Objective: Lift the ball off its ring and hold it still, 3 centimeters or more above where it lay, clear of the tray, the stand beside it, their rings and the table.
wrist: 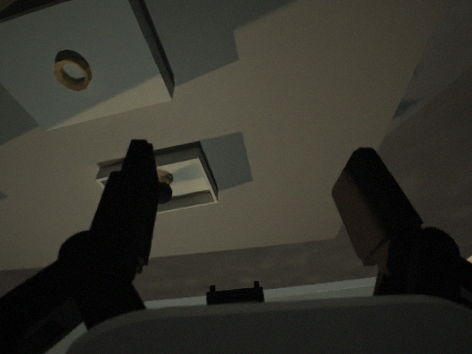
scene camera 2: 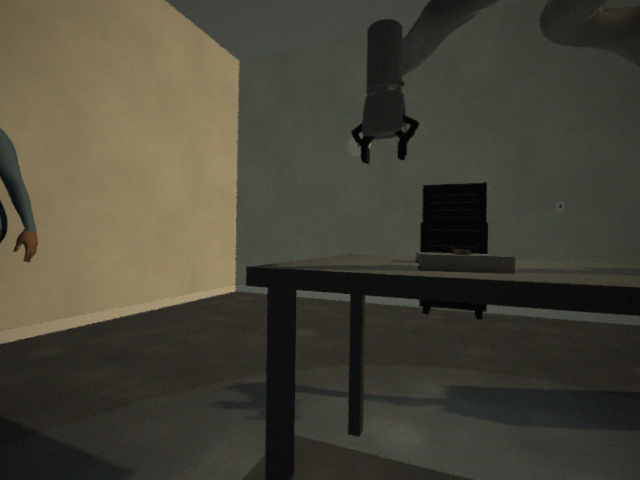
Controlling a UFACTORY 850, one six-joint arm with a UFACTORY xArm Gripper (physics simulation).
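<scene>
A small dark ball (wrist: pixel 164 193) shows in the wrist view at an orange ring (wrist: pixel 166 176) inside a shallow walled tray (wrist: pixel 193 199); one finger hides part of the ball, ring and tray. The ball and tray cannot be made out in the scene view. The pale block-shaped stand (scene camera 2: pixel 467 263) (wrist: pixel 120 45) bears an orange ring (scene camera 2: pixel 461 251) (wrist: pixel 61 75) with an open hole. My gripper (scene camera 2: pixel 384 159) (wrist: pixel 253 167) is open and empty, pointing down, high above the table (scene camera 2: pixel 361 279) (wrist: pixel 290 200) and, in the scene view, left of the stand.
A black slatted piece of furniture (scene camera 2: pixel 454 217) (wrist: pixel 235 296) stands beyond the table near the back wall. A person's arm and hand (scene camera 2: pixel 27 244) show at the left edge of the scene view, away from the table. Shadows lie beside the tray and stand.
</scene>
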